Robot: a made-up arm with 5 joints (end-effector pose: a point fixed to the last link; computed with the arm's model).
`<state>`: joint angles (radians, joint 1 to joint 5).
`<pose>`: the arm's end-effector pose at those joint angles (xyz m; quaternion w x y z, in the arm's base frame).
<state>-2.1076 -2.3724 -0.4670 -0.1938 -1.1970</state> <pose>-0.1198 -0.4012 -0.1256 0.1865 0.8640 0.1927 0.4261</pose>
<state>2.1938 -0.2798 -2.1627 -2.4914 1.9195</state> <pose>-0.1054 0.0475 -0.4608 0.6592 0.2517 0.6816 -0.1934</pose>
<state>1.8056 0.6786 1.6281 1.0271 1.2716</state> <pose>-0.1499 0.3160 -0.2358 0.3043 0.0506 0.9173 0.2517</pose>
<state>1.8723 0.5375 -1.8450 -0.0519 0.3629</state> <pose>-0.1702 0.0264 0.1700 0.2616 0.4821 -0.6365 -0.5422</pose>
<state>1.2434 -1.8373 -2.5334 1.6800 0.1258</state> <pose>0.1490 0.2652 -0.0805 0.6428 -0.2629 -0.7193 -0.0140</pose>
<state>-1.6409 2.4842 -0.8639 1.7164 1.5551</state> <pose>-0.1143 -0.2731 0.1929 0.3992 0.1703 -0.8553 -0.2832</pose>
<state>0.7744 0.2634 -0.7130 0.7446 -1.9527</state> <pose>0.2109 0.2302 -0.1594 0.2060 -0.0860 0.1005 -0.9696</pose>
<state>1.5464 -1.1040 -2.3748 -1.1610 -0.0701</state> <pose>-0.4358 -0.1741 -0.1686 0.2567 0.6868 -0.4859 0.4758</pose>
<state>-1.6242 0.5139 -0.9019 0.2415 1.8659</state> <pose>-0.1937 -0.0565 0.0394 0.0775 -0.3403 -0.2008 -0.9154</pose>
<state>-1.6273 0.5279 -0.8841 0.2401 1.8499</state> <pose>-0.1976 -0.0581 0.0368 0.0715 -0.3311 -0.2120 -0.9167</pose>
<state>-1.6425 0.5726 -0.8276 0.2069 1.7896</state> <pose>-0.2060 -0.0610 0.0350 0.0469 -0.3119 -0.2467 -0.9163</pose>
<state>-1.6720 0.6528 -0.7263 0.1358 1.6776</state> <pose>-0.2200 -0.0658 0.0337 0.0013 -0.2765 -0.3060 -0.9110</pose>
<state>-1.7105 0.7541 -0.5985 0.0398 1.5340</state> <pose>-0.2379 -0.0722 0.0320 0.0554 0.2242 0.3751 0.8978</pose>
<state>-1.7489 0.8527 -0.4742 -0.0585 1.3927</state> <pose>-0.2558 -0.0791 0.0295 0.1088 0.1652 0.4351 0.8784</pose>
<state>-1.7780 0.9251 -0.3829 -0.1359 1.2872</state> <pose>-0.2688 -0.0843 0.0272 0.1474 0.1179 0.4741 0.8600</pose>
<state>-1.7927 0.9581 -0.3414 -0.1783 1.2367</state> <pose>-0.2743 -0.0855 0.0270 0.1663 0.0970 0.4909 0.8497</pose>
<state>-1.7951 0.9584 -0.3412 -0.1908 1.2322</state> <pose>-0.2734 -0.0828 0.0292 0.1699 0.1005 0.4921 0.8478</pose>
